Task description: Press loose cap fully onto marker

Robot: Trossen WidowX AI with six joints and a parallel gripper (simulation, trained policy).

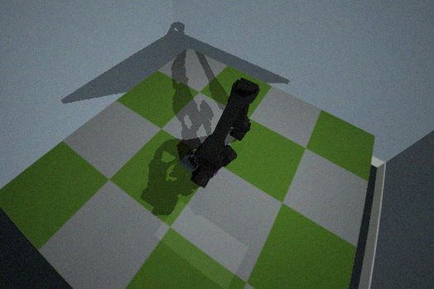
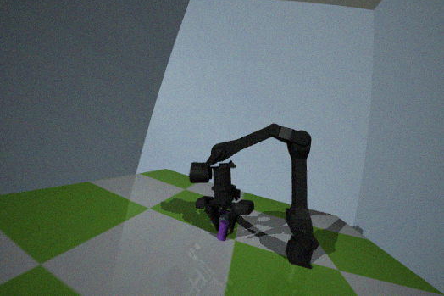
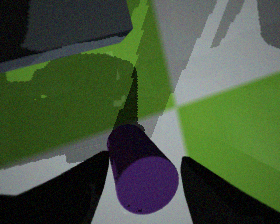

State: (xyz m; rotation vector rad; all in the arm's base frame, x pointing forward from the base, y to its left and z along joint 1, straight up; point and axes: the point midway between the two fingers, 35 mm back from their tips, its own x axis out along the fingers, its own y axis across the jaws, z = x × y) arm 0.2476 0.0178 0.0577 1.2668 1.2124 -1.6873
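Now: gripper tip 11 cm to the left of the grey holder block, 3 cm short of it and 1 cm above it. From my gripper tip the other things lie so: purple cap: 1 cm ahead.
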